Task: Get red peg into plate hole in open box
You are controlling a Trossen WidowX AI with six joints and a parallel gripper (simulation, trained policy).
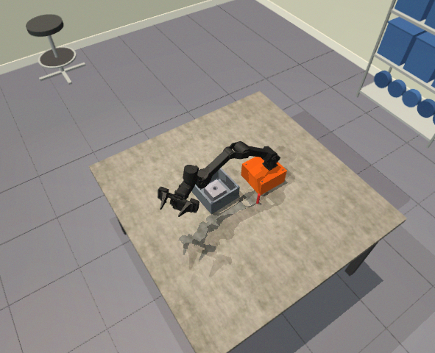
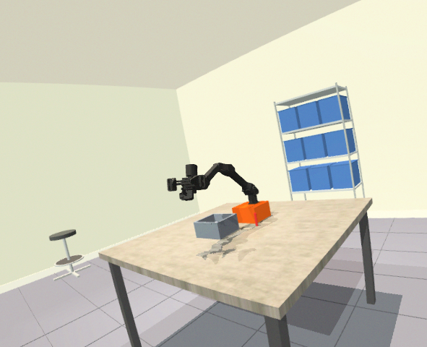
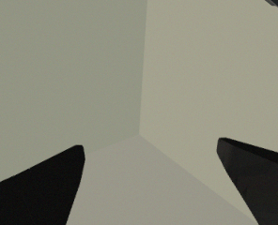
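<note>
My gripper tip is 52 cm past the red peg, 1 cm to the right of it and 33 cm above it. The rest, counted from my gripper tip: grey box: 37 cm behind, 17 cm to the right, 35 cm below; pale plate: 37 cm behind, 17 cm to the right, 33 cm below.
</note>
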